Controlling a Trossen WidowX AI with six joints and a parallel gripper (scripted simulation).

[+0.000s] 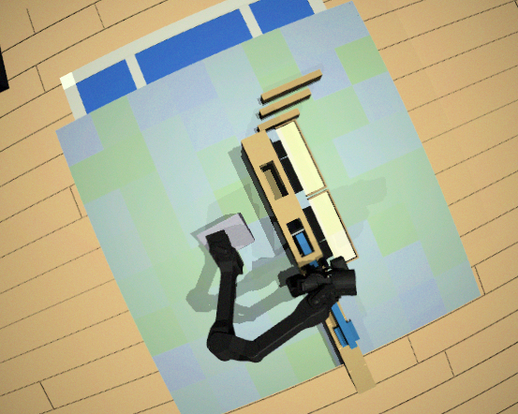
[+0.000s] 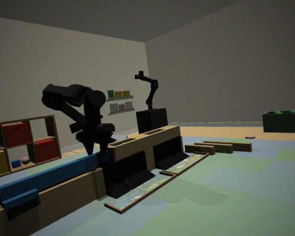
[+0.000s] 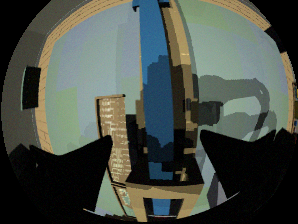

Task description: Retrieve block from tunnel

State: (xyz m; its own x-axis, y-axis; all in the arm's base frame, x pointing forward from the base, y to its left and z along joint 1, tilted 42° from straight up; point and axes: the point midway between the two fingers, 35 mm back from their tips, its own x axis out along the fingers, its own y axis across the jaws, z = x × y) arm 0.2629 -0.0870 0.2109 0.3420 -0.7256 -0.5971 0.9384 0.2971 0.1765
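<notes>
Right now the tan covered tunnel is 70 mm below my gripper tip, 30 mm to the left of it and 20 mm ahead of it.
</notes>
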